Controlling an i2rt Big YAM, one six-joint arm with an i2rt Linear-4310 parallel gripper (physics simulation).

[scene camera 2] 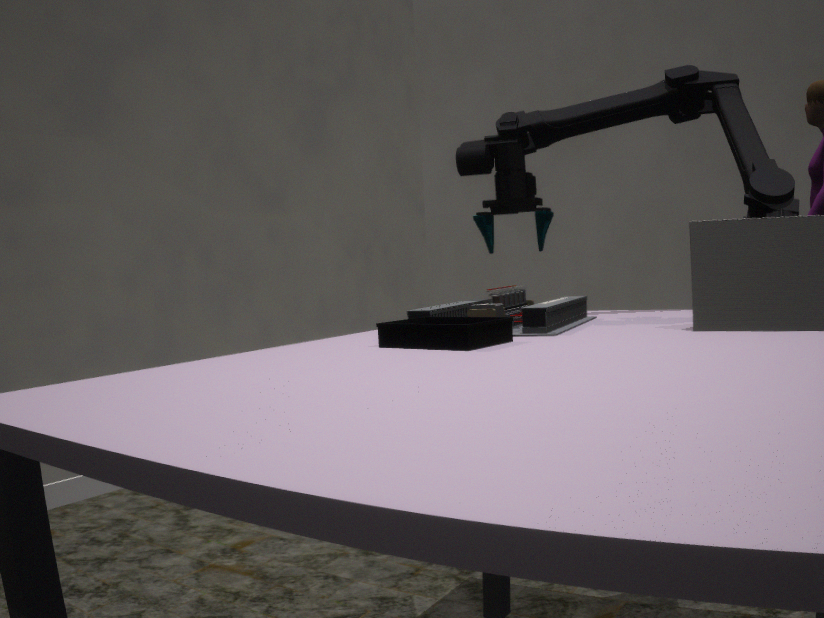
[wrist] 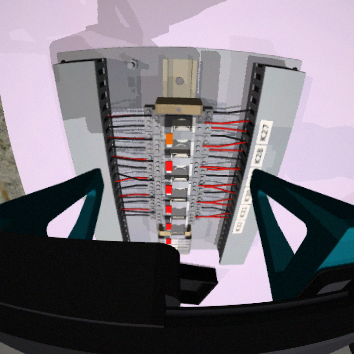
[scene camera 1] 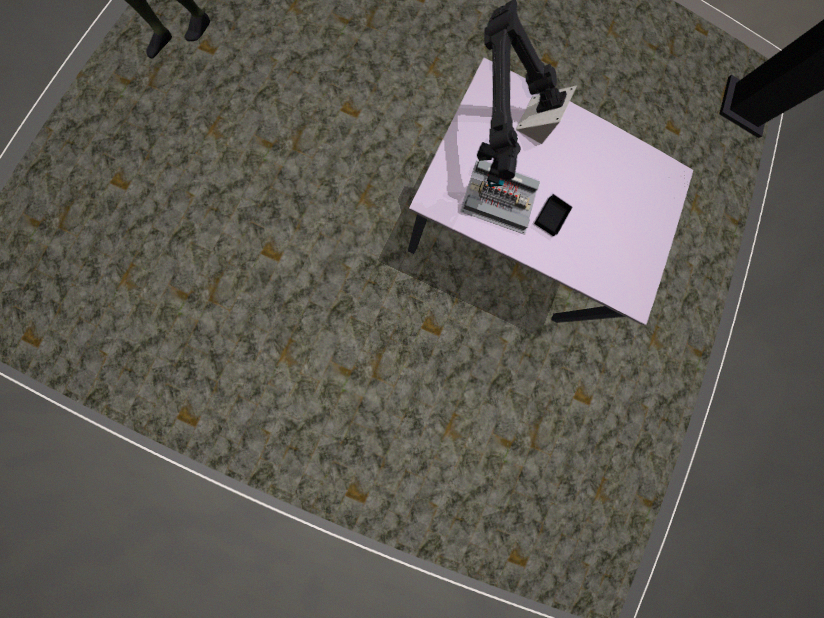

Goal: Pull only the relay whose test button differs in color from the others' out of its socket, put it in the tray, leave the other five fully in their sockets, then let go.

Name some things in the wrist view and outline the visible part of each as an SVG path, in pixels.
My gripper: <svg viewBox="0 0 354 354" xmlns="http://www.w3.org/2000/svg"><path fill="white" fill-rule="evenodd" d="M0 203L0 342L25 354L329 354L354 342L354 205L291 183L261 169L253 168L249 190L272 301L210 306L180 306L180 254L175 247L162 242L92 239L104 188L100 168L91 169L60 183ZM267 195L299 218L306 226L306 235L295 253L292 251L275 219ZM86 195L77 220L67 238L48 236L46 228L49 221Z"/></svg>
A relay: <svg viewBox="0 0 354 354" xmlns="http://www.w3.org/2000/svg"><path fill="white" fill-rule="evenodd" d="M164 114L162 148L193 149L194 122L192 115Z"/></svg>
